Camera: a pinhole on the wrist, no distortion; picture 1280 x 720 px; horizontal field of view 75.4 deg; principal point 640.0 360.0 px. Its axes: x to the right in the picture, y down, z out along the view. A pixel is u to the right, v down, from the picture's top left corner.
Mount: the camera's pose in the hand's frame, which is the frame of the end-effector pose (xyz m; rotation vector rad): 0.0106 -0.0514 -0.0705 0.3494 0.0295 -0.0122
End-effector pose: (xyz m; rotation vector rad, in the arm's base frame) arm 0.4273 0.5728 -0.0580 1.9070 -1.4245 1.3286
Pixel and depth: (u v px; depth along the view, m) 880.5 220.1 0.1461
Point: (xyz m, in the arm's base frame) 0.5657 0.5495 -0.0097
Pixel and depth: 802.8 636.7 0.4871
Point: 0.6834 0.1986 -0.1412
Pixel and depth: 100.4 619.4 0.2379
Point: 0.5606 0.5247 -0.2477
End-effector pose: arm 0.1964 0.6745 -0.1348 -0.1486 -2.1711 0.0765
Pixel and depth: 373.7 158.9 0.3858
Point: 0.0173 0.3924 -0.3399
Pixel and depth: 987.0 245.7 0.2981
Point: -0.0566 0.5029 -0.1058
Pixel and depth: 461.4 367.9 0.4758
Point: -0.0890 0.4567 -0.3926
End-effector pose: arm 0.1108 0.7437 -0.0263 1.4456 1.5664 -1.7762
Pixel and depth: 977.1 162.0 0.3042
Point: -0.2088 0.6977 -0.0573
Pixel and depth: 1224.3 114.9 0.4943
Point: -0.4754 0.6886 -0.2023
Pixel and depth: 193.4 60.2 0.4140
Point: -0.1925 0.5373 0.2781
